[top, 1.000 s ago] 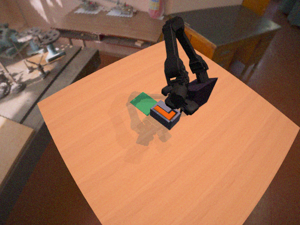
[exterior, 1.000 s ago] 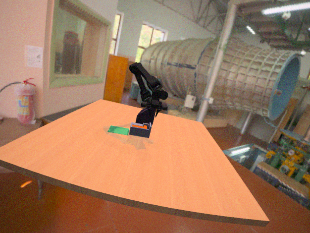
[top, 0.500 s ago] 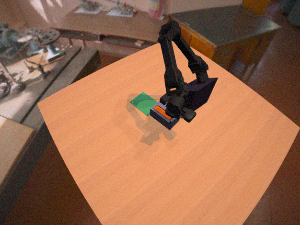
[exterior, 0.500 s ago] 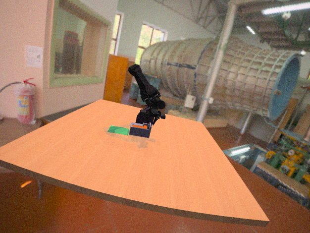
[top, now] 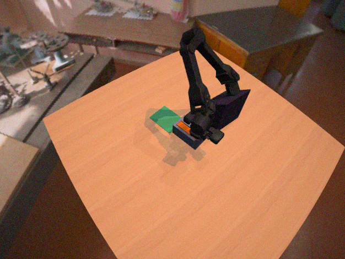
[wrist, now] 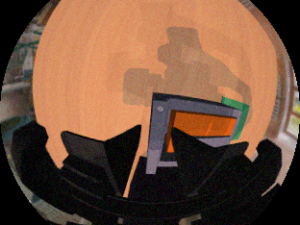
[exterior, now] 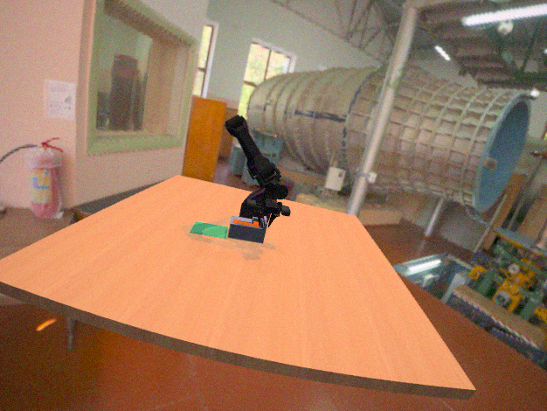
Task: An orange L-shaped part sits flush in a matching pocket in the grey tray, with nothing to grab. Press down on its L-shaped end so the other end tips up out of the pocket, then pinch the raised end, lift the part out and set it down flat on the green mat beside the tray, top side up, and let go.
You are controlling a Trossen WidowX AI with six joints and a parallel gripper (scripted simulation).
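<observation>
Right now my gripper tip is 60 mm to the left of the orange L-shaped part and 10 mm above it. Round my gripper tip: green mat (220 mm to the right, 80 mm below, 30 mm ahead).
</observation>
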